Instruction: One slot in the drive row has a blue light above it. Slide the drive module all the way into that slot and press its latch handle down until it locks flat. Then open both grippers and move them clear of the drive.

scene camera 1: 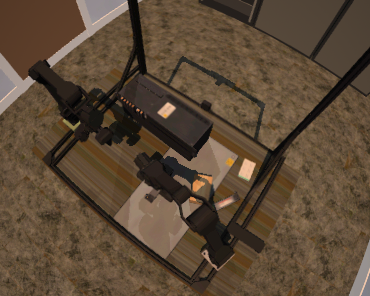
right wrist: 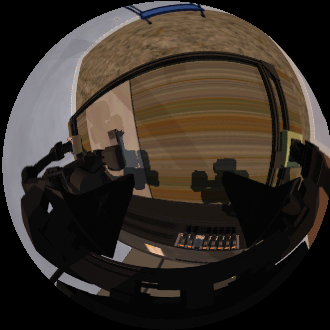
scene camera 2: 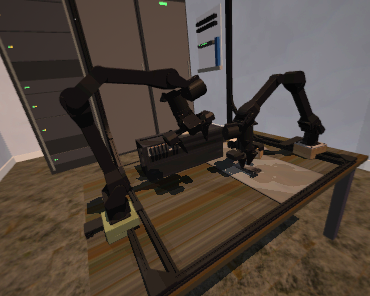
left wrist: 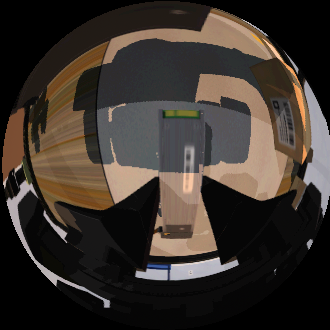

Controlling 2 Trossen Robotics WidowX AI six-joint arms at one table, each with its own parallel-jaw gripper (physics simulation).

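Seen in the pictures: left gripper, fingertip midpoint: [scene camera 2: 245, 167] [left wrist: 180, 180]; right gripper, fingertip midpoint: [right wrist: 179, 177] [scene camera 2: 197, 146]; left arm's base, link origin: [scene camera 1: 218, 254] [right wrist: 69, 145] [scene camera 2: 310, 143] [left wrist: 301, 200]; right arm's base, link origin: [scene camera 1: 74, 118] [right wrist: 295, 149] [scene camera 2: 118, 214].
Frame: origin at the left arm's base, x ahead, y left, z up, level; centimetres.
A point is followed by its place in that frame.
The drive module [left wrist: 181, 159] @[x 38.9, y -2.6, z -3.7 cm] [scene camera 1: 152, 195] @[x 37.4, y 3.9, z -3.1 cm] [right wrist: 114, 135] @[x 38.9, y 5.0, z -3.1 cm] is a flat grey slab with a green connector edge and a barcode label. My left gripper [left wrist: 180, 180] @[x 38.5, y -0.5, z -4.2 cm] [scene camera 1: 150, 188] [scene camera 2: 246, 161] @[x 38.5, y -0.5, z -4.2 cm] is shut on it and holds it low over the grey mat [scene camera 1: 154, 229] @[x 25.7, y 12.9, z -5.9 cm] [scene camera 2: 286, 179] @[x 28.5, y 13.5, z -5.9 cm], in front of the black chassis [scene camera 1: 175, 123] @[x 51.8, y -21.9, z 11.5 cm] [scene camera 2: 204, 147] @[x 51.2, y -17.7, z 2.9 cm]. The drive row [scene camera 1: 132, 106] @[x 71.4, y -13.2, z 10.8 cm] [scene camera 2: 158, 151] @[x 75.7, y -13.9, z 7.6 cm] [right wrist: 207, 241] @[x 72.9, y -16.8, z 7.2 cm] is on the chassis's front end, with orange-tipped latches. I cannot make out a blue light. My right gripper [right wrist: 179, 177] @[x 63.7, y 5.5, z 13.7 cm] [scene camera 1: 116, 135] [scene camera 2: 194, 136] is open and empty, above the drive row.
A tan box with a barcode label [scene camera 1: 201, 185] @[x 26.3, y -14.7, z 0.1 cm] [left wrist: 284, 122] @[x 27.6, y -10.0, z -3.1 cm] lies on the mat under the left arm. A second slim module [scene camera 1: 227, 202] @[x 13.0, y -19.4, z -5.2 cm] and a white card [scene camera 1: 246, 169] @[x 17.9, y -38.0, z -5.9 cm] lie to the right. Black frame posts [scene camera 1: 137, 35] @[x 96.7, y -35.6, z 23.5 cm] stand at the table's corners.
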